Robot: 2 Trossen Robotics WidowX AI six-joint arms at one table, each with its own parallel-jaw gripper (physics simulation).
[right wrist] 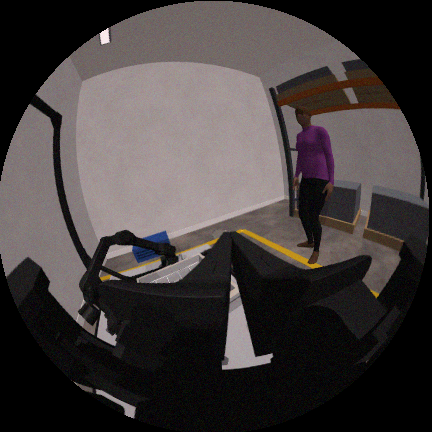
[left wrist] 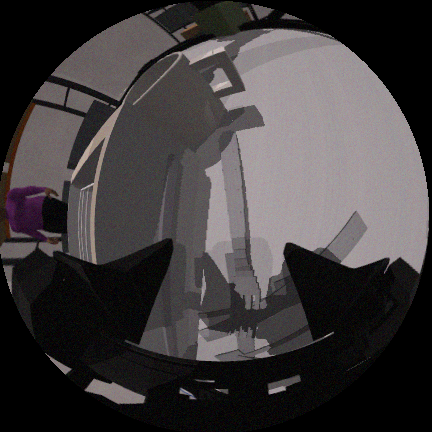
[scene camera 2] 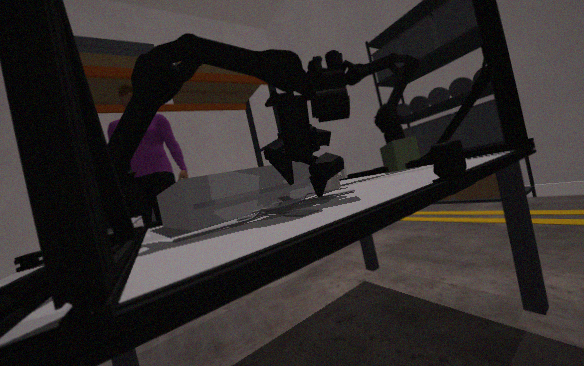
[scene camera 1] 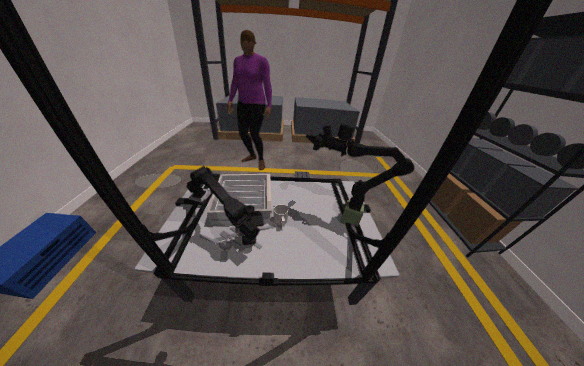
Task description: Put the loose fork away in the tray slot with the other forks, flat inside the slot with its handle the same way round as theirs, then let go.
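Observation:
A grey fork (left wrist: 234, 180) lies on the table beside the tray in the left wrist view, its handle toward the mug and its tines toward the bottom. The pale tray (scene camera 1: 270, 196) (scene camera 2: 200, 202) (left wrist: 135, 185) has several long slots; I cannot tell which holds the other forks. My left gripper (left wrist: 230, 247) (scene camera 2: 306, 189) (scene camera 1: 249, 242) is open and empty, pointing down above the fork, with the fork's lower part showing between its fingers. My right gripper (right wrist: 228, 237) (scene camera 1: 310, 139) is shut and empty, raised high above the far side of the table.
A mug (scene camera 1: 281, 215) (left wrist: 200, 92) stands beside the tray. Another flat utensil (left wrist: 350, 234) lies to the right of the fork in the left wrist view. A green block (scene camera 1: 353, 215) (scene camera 2: 400, 154) is at the right arm's base. A person (scene camera 1: 251, 80) (right wrist: 314, 155) stands beyond the table.

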